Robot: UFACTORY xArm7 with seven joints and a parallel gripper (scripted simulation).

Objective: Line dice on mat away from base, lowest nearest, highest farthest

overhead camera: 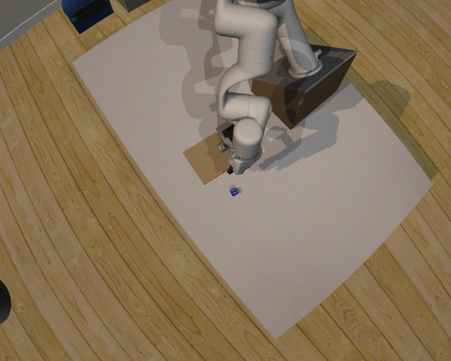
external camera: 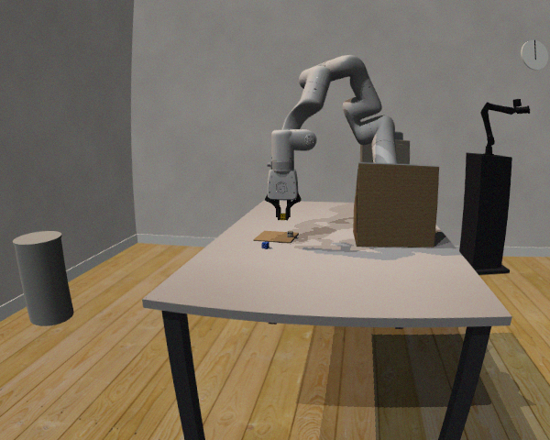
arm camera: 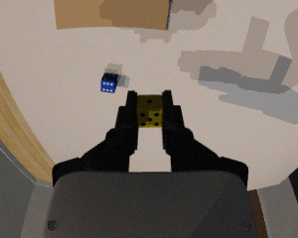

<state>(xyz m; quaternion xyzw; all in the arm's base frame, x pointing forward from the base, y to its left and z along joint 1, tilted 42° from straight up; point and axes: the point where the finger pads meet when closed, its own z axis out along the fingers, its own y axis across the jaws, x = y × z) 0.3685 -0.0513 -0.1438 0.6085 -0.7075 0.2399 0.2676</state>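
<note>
Now: hand 120 mm to the left of the brown mat, 110 mm above it and 30 mm short of it. Also, from my hand: yellow die: 10 mm below; blue die: 110 mm below, 60 mm ahead, 20 mm to the left; white die: 110 mm to the right, 100 mm below, 20 mm behind.
</note>
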